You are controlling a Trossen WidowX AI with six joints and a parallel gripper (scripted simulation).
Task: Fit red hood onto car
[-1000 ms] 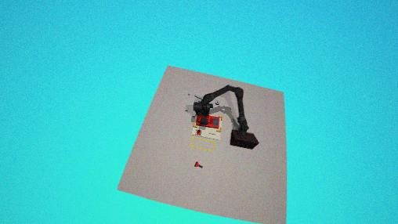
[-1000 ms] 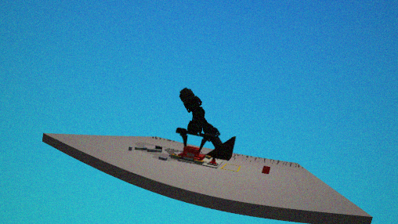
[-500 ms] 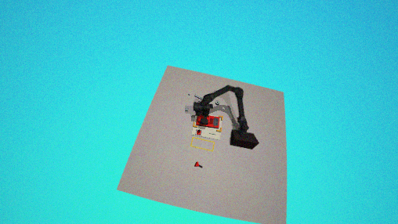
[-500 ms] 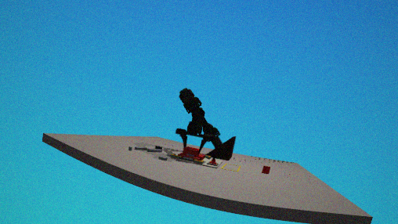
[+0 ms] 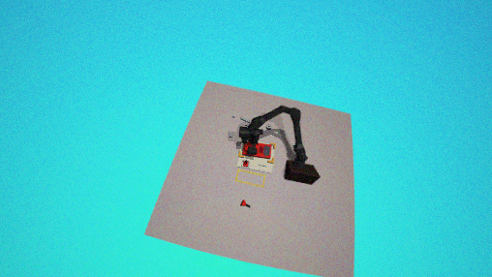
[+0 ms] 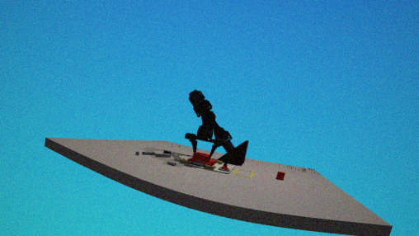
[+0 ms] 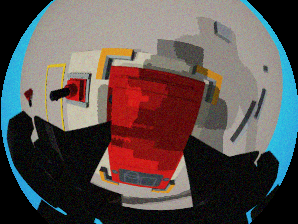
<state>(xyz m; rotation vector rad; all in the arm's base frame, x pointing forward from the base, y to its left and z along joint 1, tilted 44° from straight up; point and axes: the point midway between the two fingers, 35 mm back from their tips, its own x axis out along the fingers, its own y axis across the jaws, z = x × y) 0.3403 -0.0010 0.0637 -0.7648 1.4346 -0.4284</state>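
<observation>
Now: gripper tip 1 cm below the red hood. The rest, counted from my gripper tip: white jig 4 cm behind, 2 cm to the left, 3 cm below.
</observation>
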